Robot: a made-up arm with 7 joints. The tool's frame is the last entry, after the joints. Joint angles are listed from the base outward. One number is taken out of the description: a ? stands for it. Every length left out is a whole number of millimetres.
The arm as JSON. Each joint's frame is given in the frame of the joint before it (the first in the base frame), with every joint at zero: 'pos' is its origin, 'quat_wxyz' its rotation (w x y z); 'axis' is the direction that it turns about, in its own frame. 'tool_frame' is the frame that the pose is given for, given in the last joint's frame.
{
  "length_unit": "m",
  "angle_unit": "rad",
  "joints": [
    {
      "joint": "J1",
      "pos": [
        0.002,
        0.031,
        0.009
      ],
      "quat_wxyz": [
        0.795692,
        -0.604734,
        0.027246,
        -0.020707
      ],
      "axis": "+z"
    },
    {
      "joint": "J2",
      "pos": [
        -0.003,
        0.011,
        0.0
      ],
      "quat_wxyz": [
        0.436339,
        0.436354,
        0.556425,
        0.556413
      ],
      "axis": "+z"
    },
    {
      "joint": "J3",
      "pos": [
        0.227,
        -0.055,
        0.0
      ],
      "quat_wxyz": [
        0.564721,
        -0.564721,
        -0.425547,
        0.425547
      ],
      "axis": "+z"
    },
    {
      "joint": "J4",
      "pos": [
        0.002,
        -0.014,
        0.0
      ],
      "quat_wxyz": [
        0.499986,
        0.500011,
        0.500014,
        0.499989
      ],
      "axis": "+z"
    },
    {
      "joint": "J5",
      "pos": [
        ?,
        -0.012,
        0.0
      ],
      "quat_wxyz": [
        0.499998,
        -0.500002,
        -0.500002,
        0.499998
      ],
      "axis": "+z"
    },
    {
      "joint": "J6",
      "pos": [
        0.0,
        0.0,
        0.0
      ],
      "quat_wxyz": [
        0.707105,
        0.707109,
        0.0,
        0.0
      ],
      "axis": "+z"
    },
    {
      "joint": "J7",
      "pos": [
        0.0,
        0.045,
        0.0
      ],
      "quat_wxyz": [
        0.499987,
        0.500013,
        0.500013,
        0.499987
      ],
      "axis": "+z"
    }
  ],
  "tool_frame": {
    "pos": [
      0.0,
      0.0,
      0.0
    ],
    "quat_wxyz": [
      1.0,
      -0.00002,
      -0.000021,
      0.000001
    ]
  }
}
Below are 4 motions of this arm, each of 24 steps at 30 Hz.
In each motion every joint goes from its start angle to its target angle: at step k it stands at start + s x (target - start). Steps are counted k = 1, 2, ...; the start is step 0. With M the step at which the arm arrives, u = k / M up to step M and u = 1 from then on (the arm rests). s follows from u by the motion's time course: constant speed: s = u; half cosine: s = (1 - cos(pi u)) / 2; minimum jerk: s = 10 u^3 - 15 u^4 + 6 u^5.
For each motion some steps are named. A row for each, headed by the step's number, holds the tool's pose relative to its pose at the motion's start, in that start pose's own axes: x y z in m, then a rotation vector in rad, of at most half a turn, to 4 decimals.
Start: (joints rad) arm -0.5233 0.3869 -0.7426 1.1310 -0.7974 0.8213 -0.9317
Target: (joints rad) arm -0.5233 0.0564 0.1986 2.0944 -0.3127 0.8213 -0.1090
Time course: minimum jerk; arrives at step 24
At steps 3, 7, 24:
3: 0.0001 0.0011 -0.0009 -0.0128 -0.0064 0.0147
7: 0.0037 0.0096 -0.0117 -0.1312 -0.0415 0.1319
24: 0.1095 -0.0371 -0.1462 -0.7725 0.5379 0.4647

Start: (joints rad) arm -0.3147 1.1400 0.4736 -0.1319 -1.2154 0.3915 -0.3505
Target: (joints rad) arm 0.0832 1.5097 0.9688 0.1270 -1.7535 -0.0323 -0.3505
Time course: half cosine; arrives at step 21
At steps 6, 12, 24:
6: -0.0163 0.0124 0.0228 -0.0020 -0.0941 0.0513
12: -0.0445 0.0284 0.0809 0.0164 -0.3307 0.1297
24: -0.0574 0.0299 0.1366 0.0360 -0.5698 0.1512

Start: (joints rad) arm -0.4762 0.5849 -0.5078 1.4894 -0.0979 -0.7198 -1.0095
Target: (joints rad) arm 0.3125 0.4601 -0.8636 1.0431 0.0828 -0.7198 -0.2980
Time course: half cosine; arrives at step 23
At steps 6, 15, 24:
6: 0.0177 -0.0378 -0.0222 -0.0083 0.0391 -0.0257
15: 0.0556 -0.2093 -0.0719 -0.0682 0.0651 -0.1221
24: 0.0561 -0.3018 -0.0717 -0.1347 0.0266 -0.1513

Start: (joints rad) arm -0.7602 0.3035 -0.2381 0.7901 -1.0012 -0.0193 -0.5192
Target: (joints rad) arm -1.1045 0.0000 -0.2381 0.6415 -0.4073 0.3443 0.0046
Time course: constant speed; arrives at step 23
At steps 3, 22, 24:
3: 0.0206 -0.0182 0.0020 0.0409 0.0464 -0.0020
22: 0.1166 -0.1528 0.0240 0.4608 0.1717 0.0894
24: 0.1199 -0.1605 0.0255 0.4874 0.1682 0.0995

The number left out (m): -0.157
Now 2 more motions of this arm.
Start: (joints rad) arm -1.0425 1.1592 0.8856 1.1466 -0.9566 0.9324 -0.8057
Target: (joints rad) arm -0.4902 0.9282 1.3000 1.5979 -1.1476 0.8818 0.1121
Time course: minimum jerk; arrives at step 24
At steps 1, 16, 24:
1: -0.0001 0.0001 -0.0001 -0.0005 -0.0002 0.0009
16: -0.1453 0.1055 -0.0952 -0.6247 -0.1239 1.0147
24: -0.1925 0.1149 -0.1232 -0.8168 -0.1333 1.2702

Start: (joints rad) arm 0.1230 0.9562 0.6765 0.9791 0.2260 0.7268 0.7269
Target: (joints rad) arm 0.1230 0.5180 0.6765 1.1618 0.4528 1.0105 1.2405
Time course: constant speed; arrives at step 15
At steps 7, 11, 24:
7: -0.0456 -0.0610 -0.0610 0.3241 0.0853 0.1197
11: -0.0783 -0.0873 -0.0969 0.5193 0.0772 0.1868
24: -0.1148 -0.1067 -0.1328 0.7126 0.0261 0.2508

